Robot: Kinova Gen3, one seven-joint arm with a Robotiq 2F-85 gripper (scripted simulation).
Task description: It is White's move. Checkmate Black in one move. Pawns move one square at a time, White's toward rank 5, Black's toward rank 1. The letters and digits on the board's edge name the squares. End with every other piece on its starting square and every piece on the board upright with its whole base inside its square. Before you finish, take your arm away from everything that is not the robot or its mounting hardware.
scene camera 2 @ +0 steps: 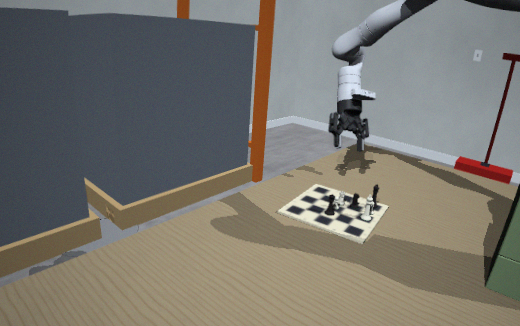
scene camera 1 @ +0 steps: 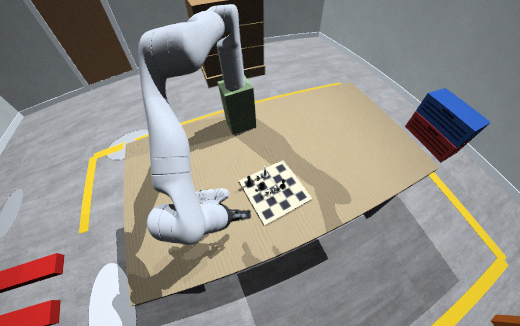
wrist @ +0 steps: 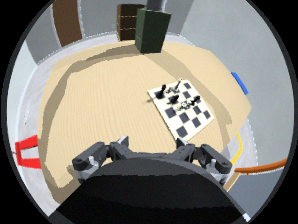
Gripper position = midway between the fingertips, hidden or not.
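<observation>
Scene camera 2 shows the gripper [scene camera 2: 349, 149], and it shows a chessboard [scene camera 2: 309, 207] too. In scene camera 1 you'd see the chessboard [scene camera 1: 269, 208] again. The wrist view has the chessboard [wrist: 186, 123] as well, and the gripper [wrist: 152, 142] is also there.
</observation>
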